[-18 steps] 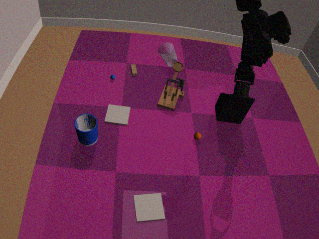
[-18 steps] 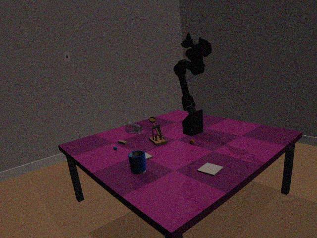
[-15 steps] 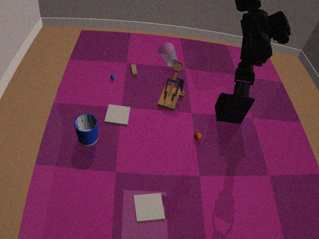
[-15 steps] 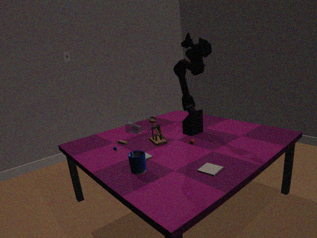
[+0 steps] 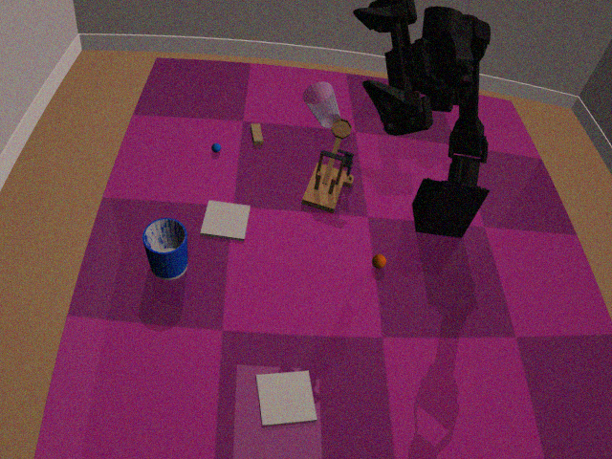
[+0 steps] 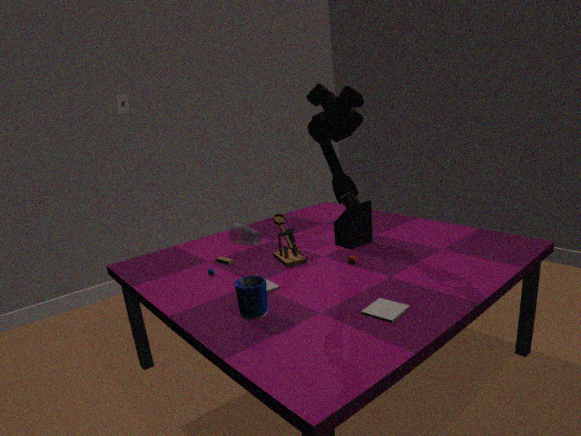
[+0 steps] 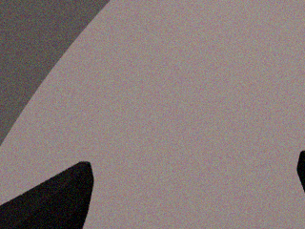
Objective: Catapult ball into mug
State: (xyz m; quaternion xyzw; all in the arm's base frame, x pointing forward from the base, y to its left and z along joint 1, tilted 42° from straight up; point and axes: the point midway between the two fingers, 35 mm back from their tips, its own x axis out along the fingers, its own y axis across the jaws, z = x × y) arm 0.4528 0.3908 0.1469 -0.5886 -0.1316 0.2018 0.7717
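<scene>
The wooden catapult is 15 cm behind my gripper tip, 35 cm to the right of it and 52 cm below it. The rest, counted from my gripper tip: small blue ball (15 cm ahead, 48 cm to the right, 58 cm below); then blue mug (26 cm ahead, 12 cm to the right, 57 cm below); then orange ball (20 cm behind, 10 cm to the right, 58 cm below).
</scene>
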